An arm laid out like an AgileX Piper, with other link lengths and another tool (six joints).
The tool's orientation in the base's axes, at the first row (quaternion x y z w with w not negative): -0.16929 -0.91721 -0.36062 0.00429
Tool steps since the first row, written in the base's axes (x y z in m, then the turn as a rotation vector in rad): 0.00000 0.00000 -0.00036 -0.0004 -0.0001 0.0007; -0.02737 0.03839 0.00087 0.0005 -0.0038 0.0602; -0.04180 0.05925 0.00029 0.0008 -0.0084 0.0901; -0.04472 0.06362 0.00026 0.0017 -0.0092 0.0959; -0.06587 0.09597 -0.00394 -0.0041 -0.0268 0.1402
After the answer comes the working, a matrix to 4 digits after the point.
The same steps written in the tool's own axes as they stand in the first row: -0.00005 -0.00024 0.00027 0.0004 0.0003 -0.0006; 0.03772 0.01819 0.02168 0.0062 0.0373 -0.0470; 0.05766 0.02752 0.03429 0.0084 0.0540 -0.0721; 0.06175 0.02957 0.03688 0.0080 0.0576 -0.0769; 0.09109 0.04225 0.05902 0.0138 0.0730 -0.1220
The tool's axes in the first row as the columns of a matrix, in the base's axes (rounded; the answer above uses it unrounded):
-0.9426 0.3136 0.1142
0.3075 0.6826 0.6630
0.1300 0.6601 -0.7399

